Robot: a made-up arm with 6 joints. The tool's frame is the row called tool.
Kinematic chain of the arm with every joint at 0, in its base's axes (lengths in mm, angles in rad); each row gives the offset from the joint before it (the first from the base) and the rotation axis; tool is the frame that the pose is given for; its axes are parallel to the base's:
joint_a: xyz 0 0 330 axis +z
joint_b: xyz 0 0 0 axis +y
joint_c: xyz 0 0 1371 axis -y
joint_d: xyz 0 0 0 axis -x
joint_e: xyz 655 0 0 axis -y
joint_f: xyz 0 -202 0 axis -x
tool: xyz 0 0 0
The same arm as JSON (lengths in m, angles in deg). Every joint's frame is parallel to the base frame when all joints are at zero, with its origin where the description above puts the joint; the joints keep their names.
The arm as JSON. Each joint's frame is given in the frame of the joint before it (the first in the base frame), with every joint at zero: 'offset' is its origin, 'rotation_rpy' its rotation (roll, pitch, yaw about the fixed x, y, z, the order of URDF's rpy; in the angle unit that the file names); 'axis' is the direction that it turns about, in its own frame. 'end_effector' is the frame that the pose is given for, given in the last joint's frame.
{
  "length_unit": "m",
  "angle_unit": "deg",
  "chain": [
    {
      "id": "joint_a",
      "offset": [
        0.0,
        0.0,
        0.33
      ],
      "rotation_rpy": [
        0.0,
        0.0,
        0.0
      ],
      "axis": [
        0.0,
        0.0,
        1.0
      ]
    },
    {
      "id": "joint_b",
      "offset": [
        0.0,
        0.0,
        0.0
      ],
      "rotation_rpy": [
        0.0,
        0.0,
        0.0
      ],
      "axis": [
        0.0,
        1.0,
        0.0
      ]
    },
    {
      "id": "joint_c",
      "offset": [
        0.0,
        0.0,
        1.371
      ],
      "rotation_rpy": [
        0.0,
        0.0,
        0.0
      ],
      "axis": [
        0.0,
        -1.0,
        0.0
      ]
    },
    {
      "id": "joint_d",
      "offset": [
        0.0,
        0.0,
        0.0
      ],
      "rotation_rpy": [
        0.0,
        0.0,
        0.0
      ],
      "axis": [
        -1.0,
        0.0,
        0.0
      ]
    },
    {
      "id": "joint_e",
      "offset": [
        0.655,
        0.0,
        0.0
      ],
      "rotation_rpy": [
        0.0,
        0.0,
        0.0
      ],
      "axis": [
        0.0,
        -1.0,
        0.0
      ]
    },
    {
      "id": "joint_f",
      "offset": [
        0.0,
        -0.202,
        0.0
      ],
      "rotation_rpy": [
        0.0,
        0.0,
        0.0
      ],
      "axis": [
        -1.0,
        0.0,
        0.0
      ]
    }
  ],
  "end_effector": {
    "offset": [
      0.0,
      0.0,
      0.0
    ],
    "rotation_rpy": [
      0.0,
      0.0,
      0.0
    ]
  }
}

